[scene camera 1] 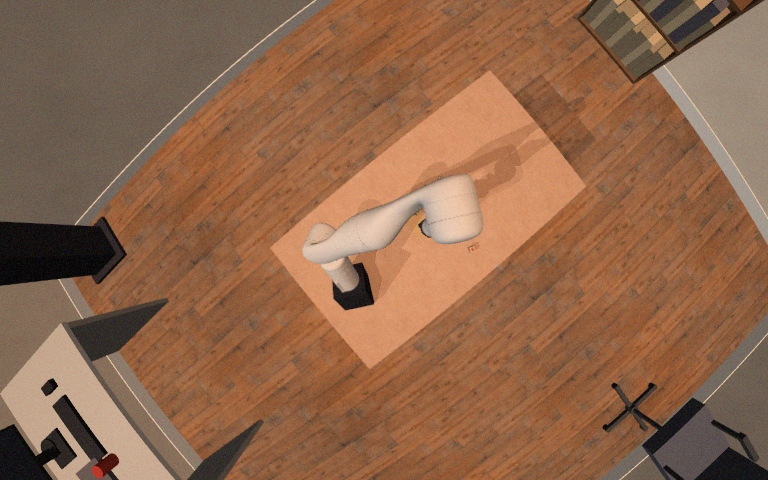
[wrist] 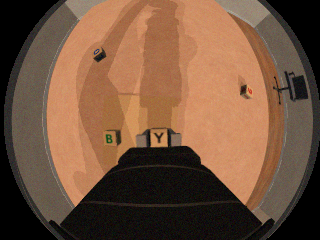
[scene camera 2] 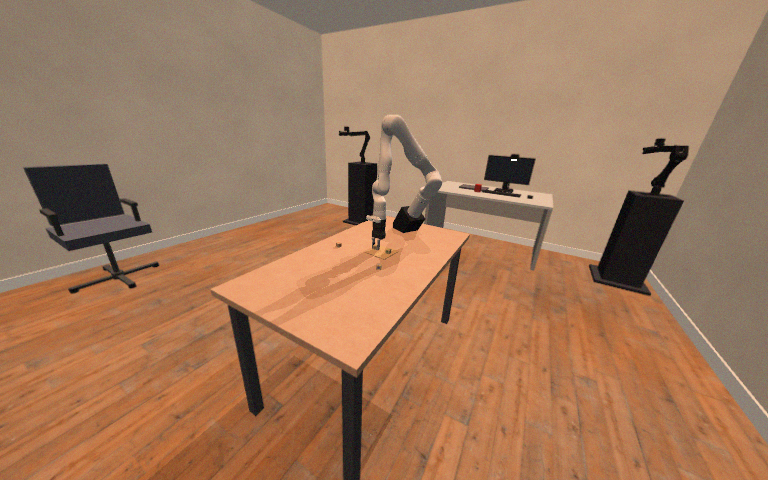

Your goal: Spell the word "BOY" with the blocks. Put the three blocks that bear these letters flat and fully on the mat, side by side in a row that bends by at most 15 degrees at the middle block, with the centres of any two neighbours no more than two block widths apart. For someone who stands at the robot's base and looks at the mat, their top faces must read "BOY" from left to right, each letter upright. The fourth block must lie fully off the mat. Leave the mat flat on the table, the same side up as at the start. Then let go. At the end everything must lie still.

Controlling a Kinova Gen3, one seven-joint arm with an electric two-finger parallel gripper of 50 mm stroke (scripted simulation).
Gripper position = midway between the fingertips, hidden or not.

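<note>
There is my gripper (wrist: 159, 135), and I see a mat (wrist: 132, 114) as well.
</note>
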